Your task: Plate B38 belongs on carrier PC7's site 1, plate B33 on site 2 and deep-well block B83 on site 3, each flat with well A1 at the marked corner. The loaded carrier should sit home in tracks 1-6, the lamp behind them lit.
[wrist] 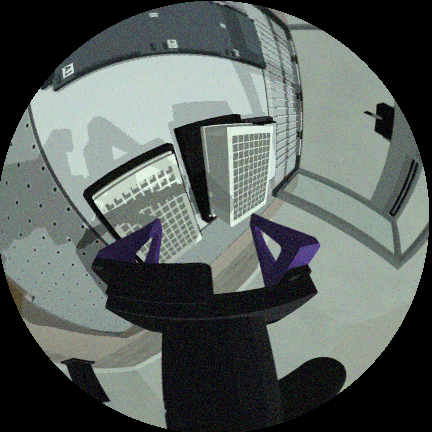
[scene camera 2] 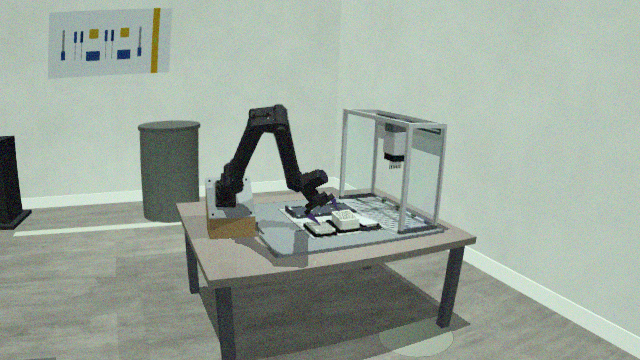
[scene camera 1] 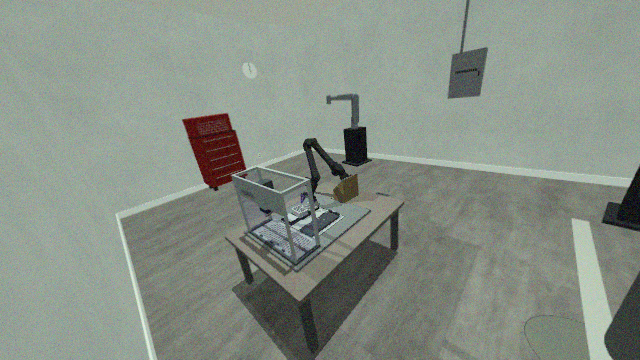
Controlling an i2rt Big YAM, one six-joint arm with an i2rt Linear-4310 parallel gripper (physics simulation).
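Places are measured from the arm's base along level axes (x ahead, y left, z up), in centimetres.
Where they show: gripper, fingertip midpoint: (wrist: 205, 220) (scene camera 2: 329, 217) (scene camera 1: 305, 204); arm's base at its link origin: (scene camera 2: 225, 194) (scene camera 1: 346, 180).
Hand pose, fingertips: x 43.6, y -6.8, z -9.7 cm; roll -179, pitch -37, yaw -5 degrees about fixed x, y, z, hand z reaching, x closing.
Note:
Things, the pixels of their centre, and the offset from my fingertips.
- low plate at the middle of its body: (wrist: 157, 222) (scene camera 2: 320, 226) dx -3.8, dy -0.1, dz -3.7 cm
- tall white deep-well block at the middle of its body: (wrist: 240, 171) (scene camera 2: 345, 219) (scene camera 1: 299, 211) dx +8.1, dy +2.5, dz -2.0 cm
- low piece at the middle of its body: (wrist: 263, 154) (scene camera 2: 364, 221) (scene camera 1: 290, 218) dx +17.6, dy +3.1, dz -3.7 cm
- dark carrier at the middle of its body: (scene camera 2: 320, 208) (scene camera 1: 320, 222) dx +3.7, dy +25.7, dz -4.1 cm
- clear-walled enclosure at the middle of its body: (scene camera 2: 354, 166) (scene camera 1: 295, 198) dx +16.1, dy +16.4, dz +18.4 cm
- pipetting head at the middle of its body: (scene camera 2: 396, 142) dx +38.6, dy +20.0, dz +29.2 cm
My gripper (scene camera 1: 303, 198) (scene camera 2: 326, 213) (wrist: 205, 220) is open and empty, low over the gap between a low gridded plate and the tall block. In the wrist view one purple finger overlaps the near part of the low plate (scene camera 2: 320, 228) (wrist: 175, 220), which lies in a black nest. The tall white deep-well block (scene camera 1: 300, 208) (scene camera 2: 345, 220) (wrist: 251, 172) stands upright in the nest beside it. Another low piece (scene camera 2: 370, 225) lies beyond the block, mostly hidden in the wrist view. The dark carrier (scene camera 1: 321, 223) (scene camera 2: 299, 211) (wrist: 140, 37) lies across the white sheet, with A1 labels along its edge; its sites in view hold no plates.
The ribbed track deck (scene camera 1: 272, 232) (wrist: 282, 95) lies beyond the carrier, inside a clear-walled enclosure (scene camera 1: 290, 225) (scene camera 2: 406, 180) (wrist: 330, 210). A pipetting head (scene camera 2: 394, 143) hangs inside it. The arm's wooden base block (scene camera 1: 350, 188) (scene camera 2: 231, 227) stands at the opposite table end. No lit lamp can be made out.

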